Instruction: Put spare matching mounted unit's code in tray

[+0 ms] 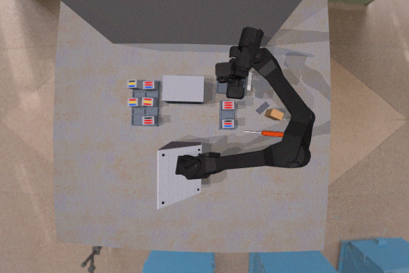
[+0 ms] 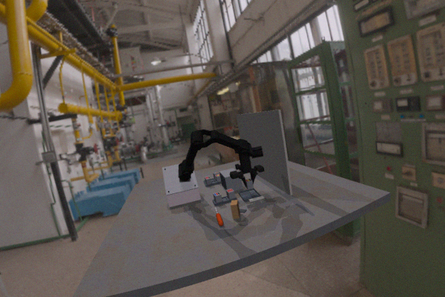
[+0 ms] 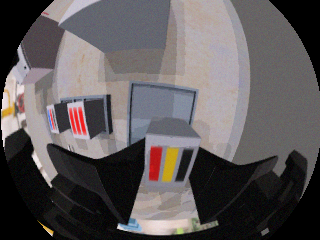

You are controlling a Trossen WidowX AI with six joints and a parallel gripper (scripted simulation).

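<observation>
The grey tray is 50 mm below my gripper tip and 10 mm behind it. Round my gripper tip: grey mounted unit 200 mm to the left, 80 mm behind; rack 150 mm behind, 50 mm below; tall grey panel 220 mm to the left, 170 mm above, 150 mm ahead.
</observation>
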